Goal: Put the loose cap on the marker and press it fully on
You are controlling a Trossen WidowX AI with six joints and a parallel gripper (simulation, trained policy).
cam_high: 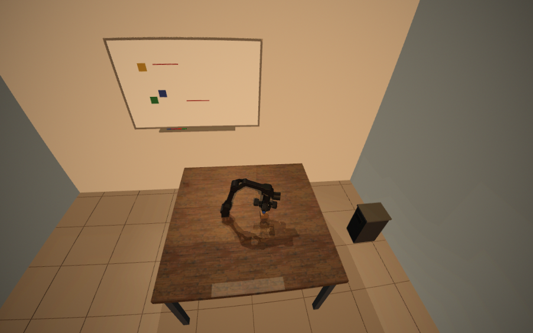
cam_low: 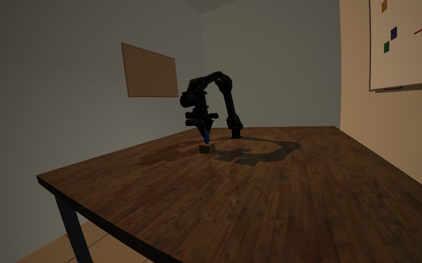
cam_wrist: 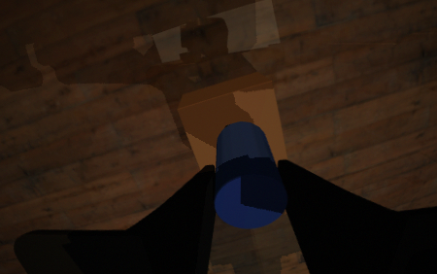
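My gripper tip is now right at the blue cap. Also, from my gripper tip: tan holder block: 60 mm below.
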